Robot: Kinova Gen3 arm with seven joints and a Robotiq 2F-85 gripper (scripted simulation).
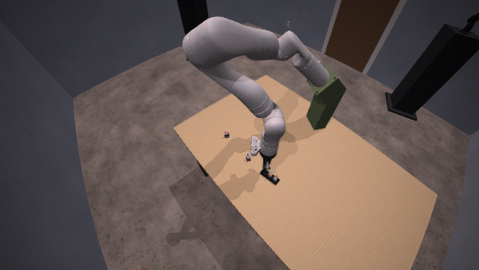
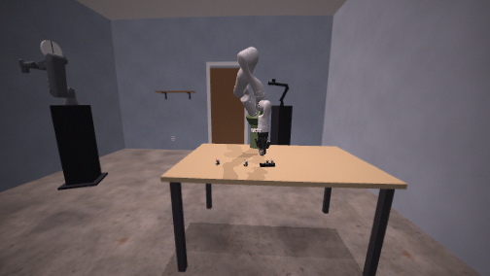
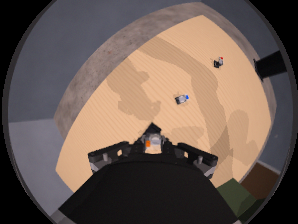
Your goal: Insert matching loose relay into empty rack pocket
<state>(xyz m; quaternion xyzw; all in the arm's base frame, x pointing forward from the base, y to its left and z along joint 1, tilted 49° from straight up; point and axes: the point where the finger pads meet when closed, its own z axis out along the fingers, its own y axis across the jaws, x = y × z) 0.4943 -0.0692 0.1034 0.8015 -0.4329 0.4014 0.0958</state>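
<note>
Now: hand 10 cm above the rack, 4 cm to the right of it and 1 cm short of it.
</note>
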